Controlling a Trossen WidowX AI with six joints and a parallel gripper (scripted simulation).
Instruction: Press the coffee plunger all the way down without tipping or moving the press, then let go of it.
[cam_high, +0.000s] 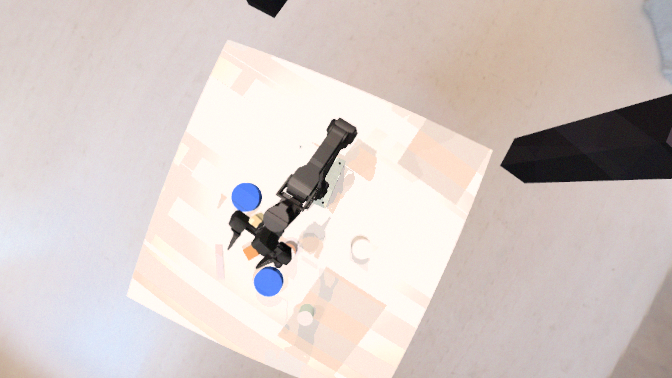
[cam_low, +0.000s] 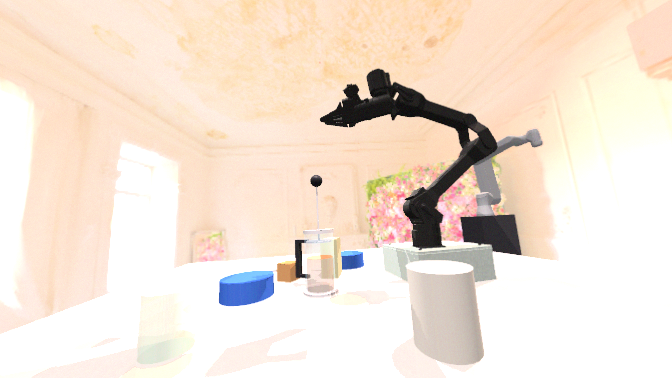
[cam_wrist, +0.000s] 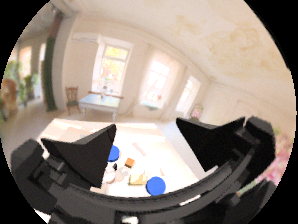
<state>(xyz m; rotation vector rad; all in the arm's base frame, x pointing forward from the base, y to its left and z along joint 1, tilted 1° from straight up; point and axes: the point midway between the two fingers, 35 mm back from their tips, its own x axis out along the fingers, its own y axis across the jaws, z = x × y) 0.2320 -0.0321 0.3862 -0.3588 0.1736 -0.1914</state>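
Now: gripper tip 330 mm above the glass coffee press, 70 mm to the right of it and 40 mm short of it. From my gripper tip the other things lie so: orange block: 440 mm below, 120 mm ahead, 50 mm to the right; then white cylinder: 420 mm below, 330 mm to the left, 140 mm behind; then pale yellow block: 410 mm below, 70 mm to the right, 10 mm behind.
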